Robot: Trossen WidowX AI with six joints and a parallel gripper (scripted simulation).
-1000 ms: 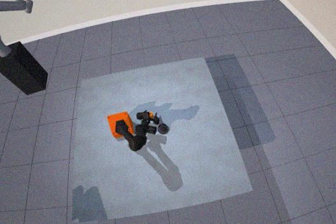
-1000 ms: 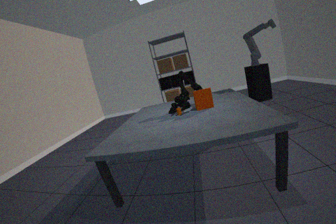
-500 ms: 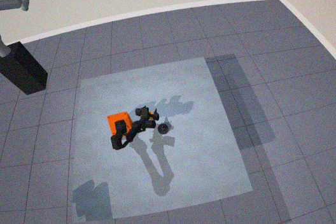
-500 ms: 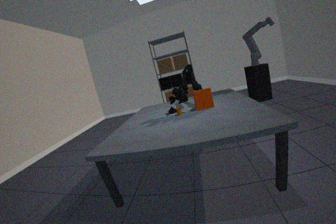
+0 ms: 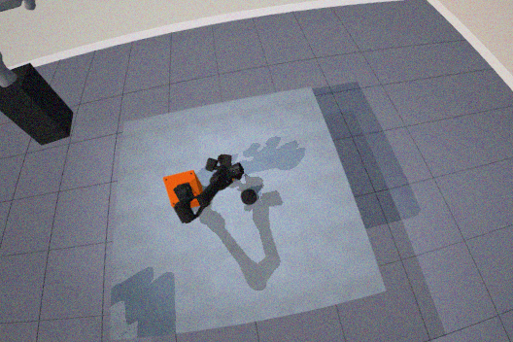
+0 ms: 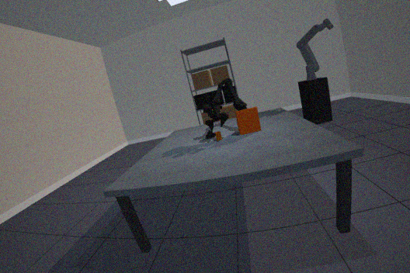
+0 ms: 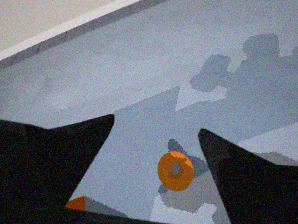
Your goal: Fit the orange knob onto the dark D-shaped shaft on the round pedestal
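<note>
The orange knob is 4 cm to the right of my gripper tip and 7 cm below it. Also, from my gripper tip: dark round pedestal: 7 cm ahead, 18 cm to the right, 7 cm below.
</note>
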